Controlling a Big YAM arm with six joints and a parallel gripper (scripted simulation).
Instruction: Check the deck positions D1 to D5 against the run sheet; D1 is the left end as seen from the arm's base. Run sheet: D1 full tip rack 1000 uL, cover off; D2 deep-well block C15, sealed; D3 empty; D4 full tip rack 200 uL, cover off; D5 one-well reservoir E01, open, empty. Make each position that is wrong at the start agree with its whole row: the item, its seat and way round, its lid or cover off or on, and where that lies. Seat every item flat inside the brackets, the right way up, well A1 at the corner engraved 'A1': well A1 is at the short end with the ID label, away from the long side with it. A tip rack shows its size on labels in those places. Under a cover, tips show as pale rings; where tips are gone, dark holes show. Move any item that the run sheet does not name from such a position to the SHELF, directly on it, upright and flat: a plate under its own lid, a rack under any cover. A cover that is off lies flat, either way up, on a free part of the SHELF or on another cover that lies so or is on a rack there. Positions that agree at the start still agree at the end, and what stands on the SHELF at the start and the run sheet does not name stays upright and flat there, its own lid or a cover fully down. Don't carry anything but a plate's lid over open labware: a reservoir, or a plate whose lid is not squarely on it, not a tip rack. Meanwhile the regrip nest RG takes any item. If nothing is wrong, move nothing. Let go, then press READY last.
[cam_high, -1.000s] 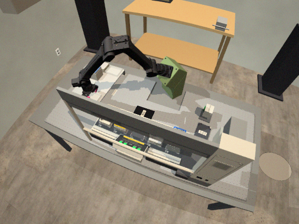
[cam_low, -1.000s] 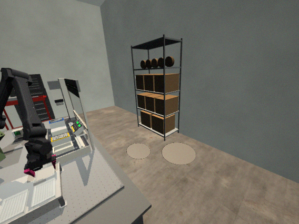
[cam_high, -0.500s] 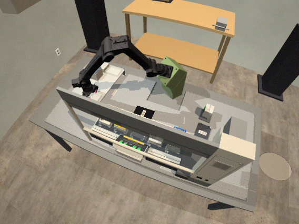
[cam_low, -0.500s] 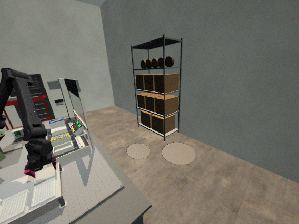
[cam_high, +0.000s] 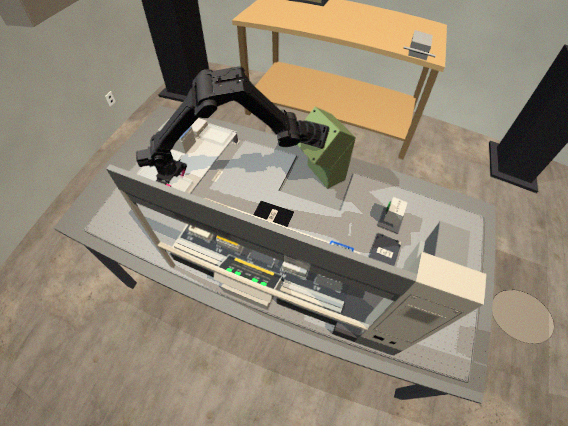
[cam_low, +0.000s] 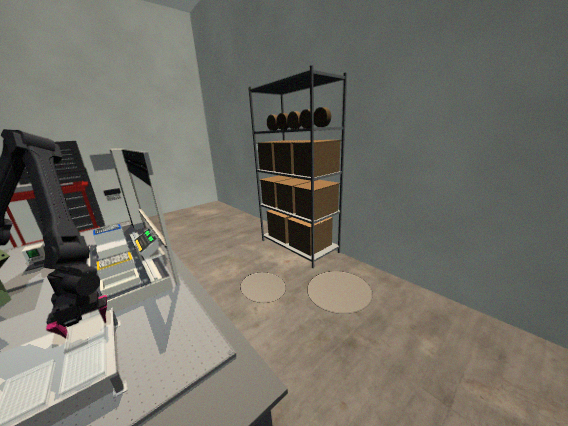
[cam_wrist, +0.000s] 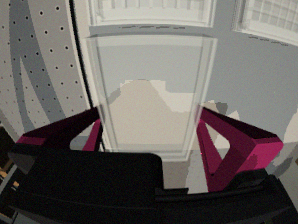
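My hand is right at the clear tip-rack cover. The rest, counted from my hand: yellow-labelled tip rack: 12 cm ahead, 34 cm to the left, 2 cm above; one-well reservoir: 11 cm ahead, 21 cm to the left, 1 cm below; pale shelf: 17 cm behind, 6 cm to the right, 2 cm below.
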